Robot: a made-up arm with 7 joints.
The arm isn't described. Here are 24 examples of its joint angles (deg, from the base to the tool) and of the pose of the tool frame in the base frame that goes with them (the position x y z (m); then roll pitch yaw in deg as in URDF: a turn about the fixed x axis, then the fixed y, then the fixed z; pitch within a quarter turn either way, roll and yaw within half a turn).
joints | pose
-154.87 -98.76 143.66 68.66 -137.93 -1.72 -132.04 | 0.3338 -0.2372 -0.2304 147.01 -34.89 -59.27
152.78 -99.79 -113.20 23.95 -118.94 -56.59 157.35 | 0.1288 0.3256 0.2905 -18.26 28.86 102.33
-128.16 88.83 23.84 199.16 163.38 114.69 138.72 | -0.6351 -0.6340 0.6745 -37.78 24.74 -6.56
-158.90 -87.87 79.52 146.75 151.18 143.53 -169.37 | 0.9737 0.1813 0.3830 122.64 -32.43 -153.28
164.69 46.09 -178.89 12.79 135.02 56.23 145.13 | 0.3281 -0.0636 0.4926 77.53 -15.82 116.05
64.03 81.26 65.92 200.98 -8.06 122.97 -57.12 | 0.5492 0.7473 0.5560 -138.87 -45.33 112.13
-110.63 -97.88 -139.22 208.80 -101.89 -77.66 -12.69 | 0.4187 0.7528 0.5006 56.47 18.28 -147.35
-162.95 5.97 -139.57 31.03 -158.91 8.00 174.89 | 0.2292 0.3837 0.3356 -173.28 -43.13 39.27
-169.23 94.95 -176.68 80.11 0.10 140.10 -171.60 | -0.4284 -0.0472 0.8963 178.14 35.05 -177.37
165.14 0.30 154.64 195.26 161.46 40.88 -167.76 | -0.1813 0.1521 1.3576 8.98 55.27 136.18
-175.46 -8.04 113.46 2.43 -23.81 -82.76 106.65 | 0.1421 -0.2220 0.2788 -101.05 9.93 -130.99
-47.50 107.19 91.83 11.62 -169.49 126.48 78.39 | 0.2327 0.2909 0.3674 167.79 -69.69 9.96
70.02 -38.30 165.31 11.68 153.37 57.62 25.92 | -0.1207 -0.1259 0.0404 162.64 25.79 51.52
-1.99 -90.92 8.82 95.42 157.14 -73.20 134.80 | -0.5368 0.0739 0.9029 58.15 -34.04 86.98
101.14 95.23 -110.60 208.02 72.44 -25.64 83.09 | -0.5105 0.7841 0.2209 -80.43 -39.19 45.97
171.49 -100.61 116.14 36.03 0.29 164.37 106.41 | -0.0175 -0.3494 0.1730 -70.75 -47.15 -66.56
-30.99 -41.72 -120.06 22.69 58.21 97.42 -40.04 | -0.2135 -0.2706 0.2140 -49.31 22.74 -99.88
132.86 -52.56 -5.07 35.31 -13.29 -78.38 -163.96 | -0.1165 0.1657 0.8390 -5.32 15.79 144.47
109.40 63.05 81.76 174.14 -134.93 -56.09 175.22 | -0.3330 0.7762 0.8416 -48.08 -8.34 84.98
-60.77 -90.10 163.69 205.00 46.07 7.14 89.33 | -0.5101 0.7764 0.6907 -70.63 24.97 48.66
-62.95 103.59 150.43 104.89 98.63 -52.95 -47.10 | 0.6535 -0.5214 0.6185 -64.53 72.32 -42.70
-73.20 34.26 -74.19 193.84 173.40 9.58 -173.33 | 0.3096 -0.4577 1.2196 34.58 10.68 42.89
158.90 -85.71 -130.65 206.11 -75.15 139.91 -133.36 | 0.7000 -0.5432 0.5297 -146.43 -3.23 77.64
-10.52 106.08 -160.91 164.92 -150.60 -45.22 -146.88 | 0.9437 -0.2660 0.2077 62.92 0.64 38.12
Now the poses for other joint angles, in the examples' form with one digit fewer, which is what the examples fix.
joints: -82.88 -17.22 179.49 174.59 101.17 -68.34 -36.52
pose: 0.045 0.289 1.270 -71.7 29.1 -55.6
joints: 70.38 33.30 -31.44 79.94 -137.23 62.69 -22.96
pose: 0.608 0.570 0.430 -10.9 67.4 -2.4
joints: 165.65 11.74 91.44 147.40 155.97 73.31 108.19
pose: -0.240 -0.190 1.376 -37.4 12.9 -18.6
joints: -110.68 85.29 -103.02 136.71 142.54 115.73 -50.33
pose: -0.627 -0.795 0.452 -143.0 -28.6 -97.3
